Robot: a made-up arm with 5 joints. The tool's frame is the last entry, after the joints. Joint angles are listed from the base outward.
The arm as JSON. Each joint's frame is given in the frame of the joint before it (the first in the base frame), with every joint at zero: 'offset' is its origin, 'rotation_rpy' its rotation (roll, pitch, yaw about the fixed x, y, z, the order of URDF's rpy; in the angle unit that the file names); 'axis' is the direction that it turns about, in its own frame. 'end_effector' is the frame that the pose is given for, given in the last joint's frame.
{
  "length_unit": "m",
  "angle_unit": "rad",
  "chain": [
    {
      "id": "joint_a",
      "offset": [
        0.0,
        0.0,
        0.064
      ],
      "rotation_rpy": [
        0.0,
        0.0,
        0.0
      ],
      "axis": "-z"
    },
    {
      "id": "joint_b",
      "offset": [
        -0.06,
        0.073,
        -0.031
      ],
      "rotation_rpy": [
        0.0,
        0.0,
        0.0
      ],
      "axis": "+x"
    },
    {
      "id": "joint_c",
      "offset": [
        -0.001,
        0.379,
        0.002
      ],
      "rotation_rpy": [
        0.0,
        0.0,
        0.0
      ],
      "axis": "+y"
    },
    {
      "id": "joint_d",
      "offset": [
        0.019,
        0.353,
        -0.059
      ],
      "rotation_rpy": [
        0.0,
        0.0,
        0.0
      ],
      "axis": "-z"
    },
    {
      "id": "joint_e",
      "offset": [
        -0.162,
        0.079,
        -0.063
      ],
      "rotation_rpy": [
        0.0,
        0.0,
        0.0
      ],
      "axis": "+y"
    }
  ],
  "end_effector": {
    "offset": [
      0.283,
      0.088,
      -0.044
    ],
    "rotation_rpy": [
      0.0,
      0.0,
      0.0
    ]
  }
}
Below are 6 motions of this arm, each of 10 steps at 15 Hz.
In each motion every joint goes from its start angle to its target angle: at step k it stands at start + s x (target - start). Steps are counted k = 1, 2, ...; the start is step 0. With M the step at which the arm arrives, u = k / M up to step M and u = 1 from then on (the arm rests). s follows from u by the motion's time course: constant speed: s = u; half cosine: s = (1 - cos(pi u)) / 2; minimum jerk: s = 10 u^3 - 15 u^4 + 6 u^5.
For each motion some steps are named. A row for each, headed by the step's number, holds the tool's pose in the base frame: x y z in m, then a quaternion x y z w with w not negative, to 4 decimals.
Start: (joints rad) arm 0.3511 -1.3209 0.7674 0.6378 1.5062
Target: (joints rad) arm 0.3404 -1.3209 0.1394 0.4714 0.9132
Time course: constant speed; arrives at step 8
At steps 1, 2, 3, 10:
1: -0.3088 0.1344 -0.9759 -0.1114 0.5102 -0.7980 0.3009
2: -0.2860 0.0938 -0.9703 -0.1564 0.4956 -0.7775 0.3543
3: -0.2580 0.0567 -0.9642 -0.2005 0.4767 -0.7535 0.4059
10: -0.0618 -0.0548 -0.9243 -0.3969 0.3250 -0.5853 0.6280

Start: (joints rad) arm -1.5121 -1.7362 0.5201 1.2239 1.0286
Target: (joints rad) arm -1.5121 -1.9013 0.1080 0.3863 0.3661
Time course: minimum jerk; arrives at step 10
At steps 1, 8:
1: 0.4649 -0.1424 -0.7258 -0.2232 -0.2843 -0.2412 0.9006
8: 0.4739 0.0365 -0.6813 -0.5280 -0.5281 0.1506 0.6478

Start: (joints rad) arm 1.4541 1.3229 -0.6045 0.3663 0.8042
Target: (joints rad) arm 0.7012 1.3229 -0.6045 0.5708 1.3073
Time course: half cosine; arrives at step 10
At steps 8, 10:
8: 0.5579 0.3217 0.8597 0.8077 0.0425 -0.1630 0.5650
10: 0.5342 0.3700 0.8656 0.8139 0.0861 -0.1255 0.5607

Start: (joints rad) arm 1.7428 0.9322 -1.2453 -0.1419 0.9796
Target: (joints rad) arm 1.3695 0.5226 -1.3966 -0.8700 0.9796
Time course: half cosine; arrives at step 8
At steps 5, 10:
5: 0.8809 -0.2113 0.3876 -0.1233 -0.1657 -0.6136 0.7621
10: 0.9126 -0.1111 0.2658 -0.2554 -0.0781 -0.5258 0.8076

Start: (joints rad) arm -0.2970 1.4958 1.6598 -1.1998 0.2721
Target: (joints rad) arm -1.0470 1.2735 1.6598 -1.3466 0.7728
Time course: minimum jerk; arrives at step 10
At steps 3, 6, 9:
3: -0.3001 -0.0924 0.9141 -0.4958 -0.3217 -0.8032 0.0753
6: -0.3279 -0.1973 0.8671 -0.3151 -0.3946 -0.8196 0.2706
9: -0.3163 -0.2752 0.8298 -0.2019 -0.4086 -0.8002 0.3899

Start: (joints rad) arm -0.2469 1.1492 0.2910 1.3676 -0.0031
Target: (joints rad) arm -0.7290 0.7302 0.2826 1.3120 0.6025
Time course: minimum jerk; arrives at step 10
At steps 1, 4, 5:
1: -0.0468 0.5431 0.5332 0.2824 0.4729 -0.3734 0.7465
4: -0.1844 0.6260 0.4571 0.2428 0.5236 -0.3117 0.7548
5: -0.2759 0.6565 0.4070 0.2164 0.5518 -0.2765 0.7565

